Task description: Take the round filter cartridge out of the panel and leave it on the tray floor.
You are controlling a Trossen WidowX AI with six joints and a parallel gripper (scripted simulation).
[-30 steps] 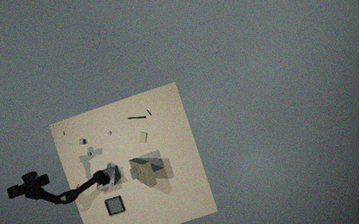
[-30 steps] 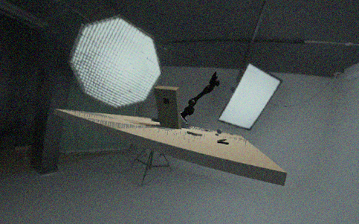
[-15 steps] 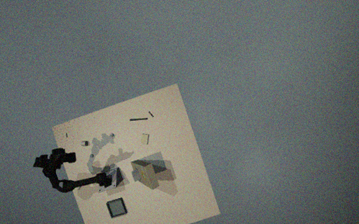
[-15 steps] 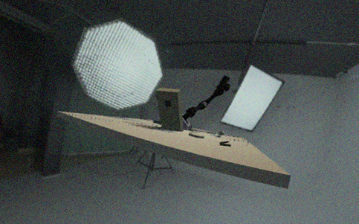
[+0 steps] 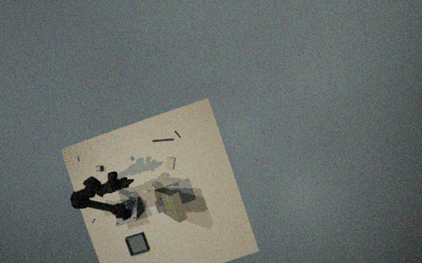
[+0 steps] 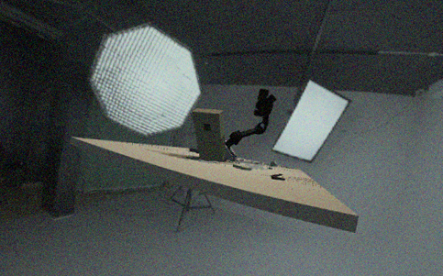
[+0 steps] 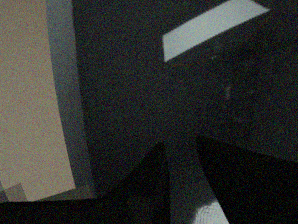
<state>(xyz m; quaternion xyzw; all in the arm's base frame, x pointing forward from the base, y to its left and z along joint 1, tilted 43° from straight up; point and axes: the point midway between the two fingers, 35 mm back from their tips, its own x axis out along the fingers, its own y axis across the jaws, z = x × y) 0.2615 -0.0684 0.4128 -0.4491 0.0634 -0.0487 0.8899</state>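
The round pale filter cartridge is 50 mm ahead of my gripper tip, 280 mm to the right of it and 210 mm below it. From my gripper tip the other things lie so: pale block 100 mm ahead, 30 mm to the right, 430 mm below; then small grey piece 430 mm behind, 190 mm to the left, 410 mm below; then service panel 270 mm to the right, 290 mm below.
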